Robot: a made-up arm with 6 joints.
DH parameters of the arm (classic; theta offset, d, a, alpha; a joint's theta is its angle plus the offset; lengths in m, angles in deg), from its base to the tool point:
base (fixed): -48.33 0 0.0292 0
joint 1: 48.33 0.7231 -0.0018 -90
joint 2: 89.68 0 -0.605 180
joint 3: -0.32 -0.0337 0.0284 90
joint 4: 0 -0.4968 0.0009 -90
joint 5: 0 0.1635 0.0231 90
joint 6: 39.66 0 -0.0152 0
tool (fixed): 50.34 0.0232 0 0
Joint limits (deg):
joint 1: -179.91..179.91
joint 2: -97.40..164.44
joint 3: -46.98..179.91
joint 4: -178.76..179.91
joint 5: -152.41..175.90
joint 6: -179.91..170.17
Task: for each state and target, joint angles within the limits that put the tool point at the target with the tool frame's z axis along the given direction. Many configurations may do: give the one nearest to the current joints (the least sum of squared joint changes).
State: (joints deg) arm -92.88 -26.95 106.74 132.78 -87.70 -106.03
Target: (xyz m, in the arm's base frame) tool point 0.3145 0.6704 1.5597 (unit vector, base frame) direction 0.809 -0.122 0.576
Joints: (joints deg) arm -105.36 -38.66 80.81 103.77 -123.28 -94.09
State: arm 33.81 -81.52 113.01 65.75 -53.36 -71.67
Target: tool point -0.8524 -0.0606 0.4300 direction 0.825 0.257 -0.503
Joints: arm -5.43 -78.95 151.81 19.65 -83.42 -73.18
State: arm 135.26 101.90 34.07 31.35 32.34 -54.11
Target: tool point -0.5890 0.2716 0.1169 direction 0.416 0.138 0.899
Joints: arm 163.61 102.70 14.90 37.50 24.22 -53.44
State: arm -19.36 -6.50 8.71 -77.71 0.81 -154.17
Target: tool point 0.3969 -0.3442 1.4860 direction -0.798 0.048 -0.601
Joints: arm -48.09 1.75 43.82 -96.61 -34.44 -151.84
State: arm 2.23 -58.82 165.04 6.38 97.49 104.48
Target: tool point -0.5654 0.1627 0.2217 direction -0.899 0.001 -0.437
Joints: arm -27.28 -85.97 179.74 28.27 119.72 103.83
